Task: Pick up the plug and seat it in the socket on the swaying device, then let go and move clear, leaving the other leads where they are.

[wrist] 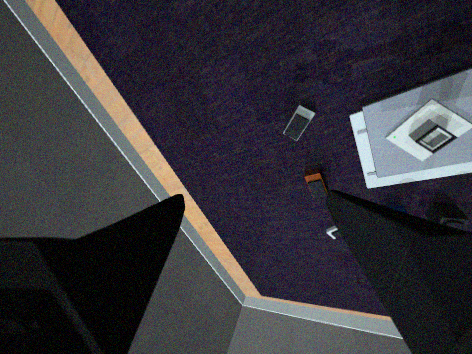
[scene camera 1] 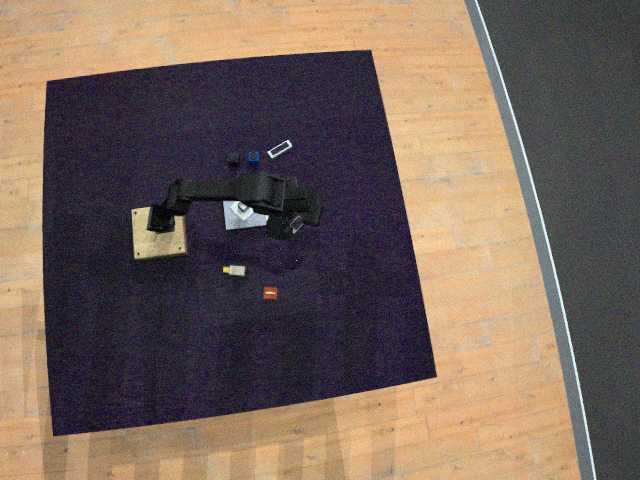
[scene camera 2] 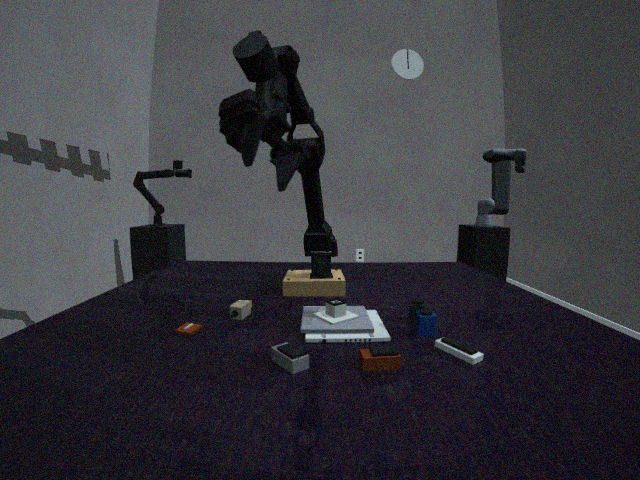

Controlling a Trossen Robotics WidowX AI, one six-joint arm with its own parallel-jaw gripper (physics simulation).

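Note:
A beige block with a yellow end (scene camera 1: 236, 270) (scene camera 2: 240, 310), which looks like the plug, lies on the dark mat. The device has a lilac plate (scene camera 1: 240, 223) (scene camera 2: 310, 322) (wrist: 387, 150) over a white base (scene camera 2: 381, 328) (wrist: 361, 145). A raised grey-white socket block (scene camera 2: 335, 308) (wrist: 436, 138) stands on a tilted square pad (scene camera 2: 323, 316) (wrist: 405, 141) on the plate. My gripper (scene camera 2: 264, 177) (wrist: 254, 198) is open and empty, high above the mat. In the top scene view the arm hides its fingertips and part of the device. The plug does not show in the wrist view.
A grey box (scene camera 1: 296, 224) (scene camera 2: 290, 357) (wrist: 299, 123), an orange box (scene camera 2: 380, 359) (wrist: 314, 178), a white tray (scene camera 1: 279, 148) (scene camera 2: 459, 351), a blue box (scene camera 1: 253, 156) (scene camera 2: 426, 324), a black box (scene camera 1: 233, 159) and a flat orange tile (scene camera 1: 270, 296) (scene camera 2: 185, 329) lie around the device.

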